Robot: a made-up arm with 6 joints. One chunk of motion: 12 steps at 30 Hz.
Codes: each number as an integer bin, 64 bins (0 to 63) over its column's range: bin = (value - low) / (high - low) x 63, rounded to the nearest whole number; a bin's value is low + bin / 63 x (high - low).
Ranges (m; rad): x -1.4..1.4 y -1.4..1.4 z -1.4..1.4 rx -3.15..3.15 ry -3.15..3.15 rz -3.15..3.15
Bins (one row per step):
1: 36 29 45 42 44 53
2: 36 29 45 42 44 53
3: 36 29 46 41 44 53
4: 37 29 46 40 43 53
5: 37 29 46 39 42 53
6: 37 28 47 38 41 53
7: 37 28 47 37 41 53
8: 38 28 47 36 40 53
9: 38 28 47 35 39 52
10: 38 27 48 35 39 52
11: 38 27 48 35 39 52
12: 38 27 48 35 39 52
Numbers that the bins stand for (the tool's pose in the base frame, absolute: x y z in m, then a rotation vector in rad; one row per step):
1: 0.2000 -0.1111 0.6000 1.0500 1.2500 2.1500
2: 0.2000 -0.1111 0.6000 1.0500 1.2500 2.1500
3: 0.2000 -0.1111 0.6444 0.9500 1.2500 2.1500
4: 0.2444 -0.1111 0.6444 0.8500 1.1500 2.1500
5: 0.2444 -0.1111 0.6444 0.7500 1.0500 2.1500
6: 0.2444 -0.1556 0.6889 0.6500 0.9500 2.1500
7: 0.2444 -0.1556 0.6889 0.5500 0.9500 2.1500
8: 0.2889 -0.1556 0.6889 0.4500 0.8500 2.1500
9: 0.2889 -0.1556 0.6889 0.3500 0.7500 2.0500
10: 0.2889 -0.2000 0.7333 0.3500 0.7500 2.0500
11: 0.2889 -0.2000 0.7333 0.3500 0.7500 2.0500
12: 0.2889 -0.2000 0.7333 0.3500 0.7500 2.0500

